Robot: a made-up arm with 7 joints.
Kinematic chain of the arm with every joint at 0, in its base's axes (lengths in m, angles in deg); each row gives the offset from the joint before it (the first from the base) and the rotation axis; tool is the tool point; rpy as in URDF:
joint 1: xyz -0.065 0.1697 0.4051 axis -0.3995 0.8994 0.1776
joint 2: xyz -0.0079 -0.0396 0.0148 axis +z
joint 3: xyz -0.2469 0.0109 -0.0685 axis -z
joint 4: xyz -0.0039 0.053 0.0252 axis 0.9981 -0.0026 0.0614
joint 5: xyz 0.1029 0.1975 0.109 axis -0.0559 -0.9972 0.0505
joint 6: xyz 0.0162 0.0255 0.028 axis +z
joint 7: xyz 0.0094 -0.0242 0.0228 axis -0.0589 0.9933 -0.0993
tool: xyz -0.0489 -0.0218 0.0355 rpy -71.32 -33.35 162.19
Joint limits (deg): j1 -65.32..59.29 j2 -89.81..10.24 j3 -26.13..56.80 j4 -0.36..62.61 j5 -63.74..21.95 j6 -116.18..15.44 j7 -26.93..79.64
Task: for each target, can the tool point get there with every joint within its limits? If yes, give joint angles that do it. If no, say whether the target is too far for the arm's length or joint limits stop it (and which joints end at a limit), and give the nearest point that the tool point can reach.
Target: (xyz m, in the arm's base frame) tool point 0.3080 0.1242 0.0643
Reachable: no: joint limits stop it (at a limit: joint 1, joint 2, joint 4, joint 5, joint 6) | nearest point 0.2052 0.2317 0.1960 | short by 0.199 m
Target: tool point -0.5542 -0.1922 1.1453
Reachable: no: too far | nearest point -0.2681 0.0251 0.7104 | short by 0.564 m
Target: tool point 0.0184 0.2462 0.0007
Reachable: no: joint limits stop it (at a limit: joint 1, joint 3, joint 4, joint 5, joint 6, joint 7) | nearest point 0.1342 0.3011 0.1603 | short by 0.205 m
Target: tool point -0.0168 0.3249 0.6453
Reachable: yes | joints 8.32 -56.36 -6.66 31.45 -10.45 -21.12 54.98
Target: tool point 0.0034 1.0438 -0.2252
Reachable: no: too far | nearest point 0.0373 0.5685 0.1887 | short by 0.631 m
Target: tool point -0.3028 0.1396 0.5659
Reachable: yes | joints -32.54 -13.92 29.85 38.99 -2.06 -13.15 48.03
